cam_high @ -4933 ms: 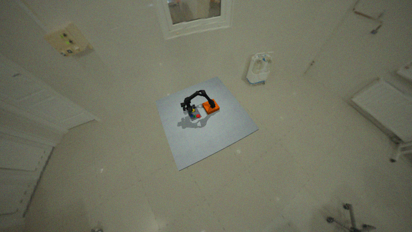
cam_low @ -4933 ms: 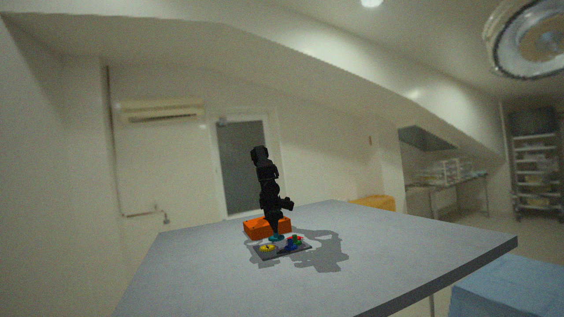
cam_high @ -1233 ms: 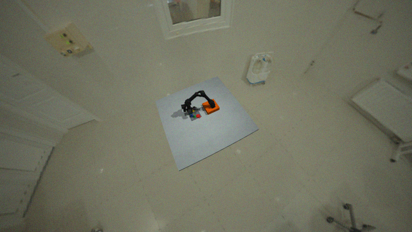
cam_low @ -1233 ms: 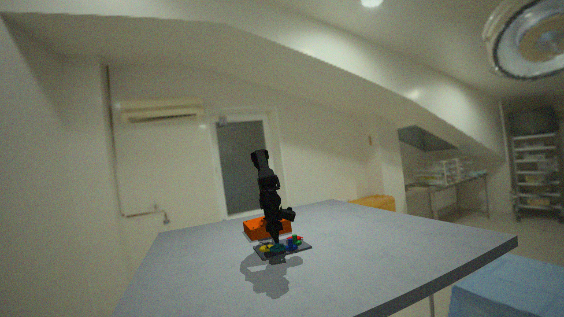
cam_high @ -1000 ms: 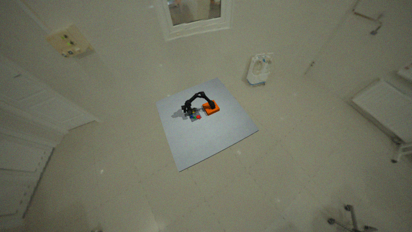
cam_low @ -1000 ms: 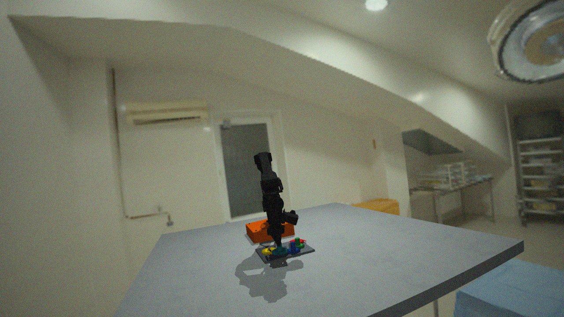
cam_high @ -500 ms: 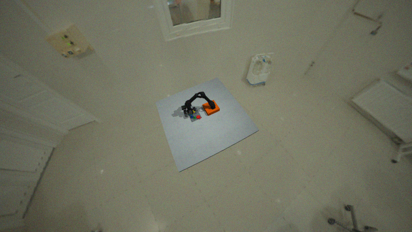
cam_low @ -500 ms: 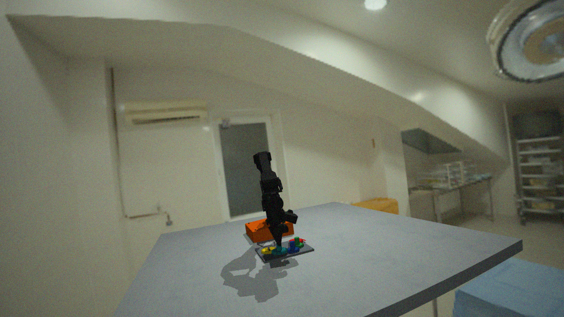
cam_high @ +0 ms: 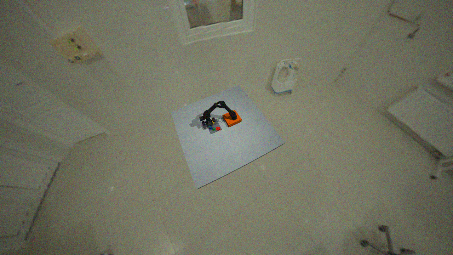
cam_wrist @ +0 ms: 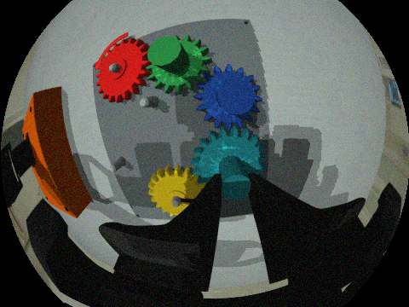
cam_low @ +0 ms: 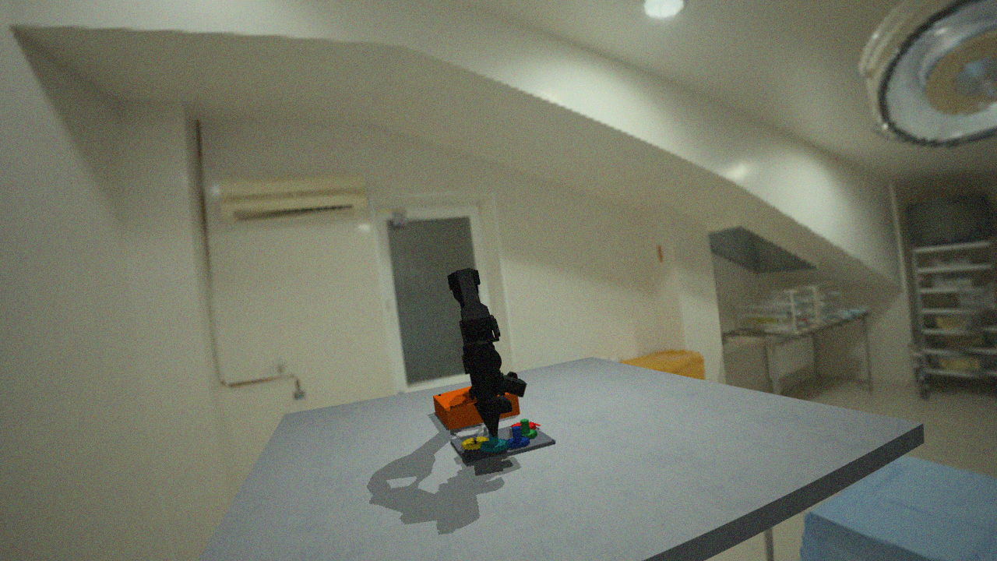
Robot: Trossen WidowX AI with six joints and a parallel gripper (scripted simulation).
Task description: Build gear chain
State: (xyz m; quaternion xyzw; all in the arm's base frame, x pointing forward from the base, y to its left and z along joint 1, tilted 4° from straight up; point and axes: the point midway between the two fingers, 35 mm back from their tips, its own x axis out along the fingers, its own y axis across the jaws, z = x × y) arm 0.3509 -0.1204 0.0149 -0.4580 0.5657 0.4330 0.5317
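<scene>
Now: gripper tip 1 cm above the teal gear. Round my gripper tip: blue gear (1 cm ahead, 5 cm to the left, 2 cm below); yellow gear (6 cm behind, 3 cm to the right, 2 cm below); green gear (2 cm behind, 9 cm to the left, 2 cm below).
</scene>
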